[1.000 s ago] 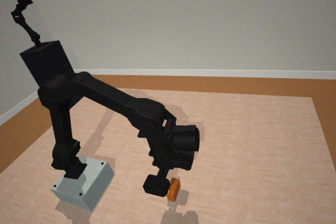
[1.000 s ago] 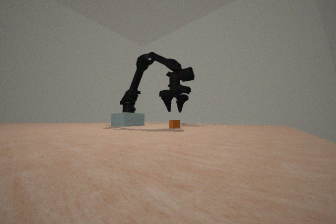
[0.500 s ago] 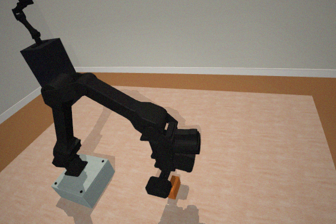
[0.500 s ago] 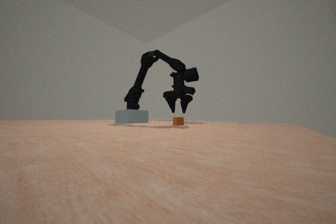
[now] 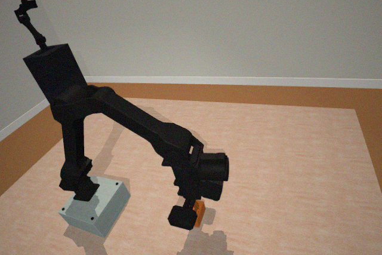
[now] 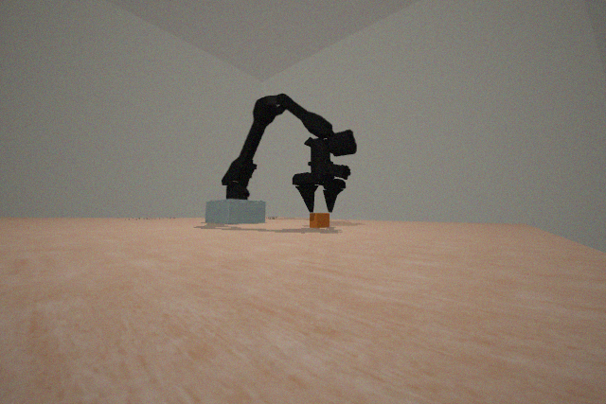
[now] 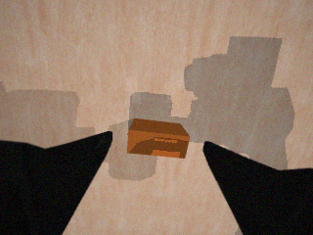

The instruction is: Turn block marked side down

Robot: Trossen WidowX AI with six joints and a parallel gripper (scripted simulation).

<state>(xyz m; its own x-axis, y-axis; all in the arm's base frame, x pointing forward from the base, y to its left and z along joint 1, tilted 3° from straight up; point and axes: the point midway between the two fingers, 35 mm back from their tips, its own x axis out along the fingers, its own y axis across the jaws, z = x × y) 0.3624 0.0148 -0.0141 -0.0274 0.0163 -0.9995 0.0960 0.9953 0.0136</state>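
Now: the orange block 20 mm below my gripper tip and 10 mm behind it.
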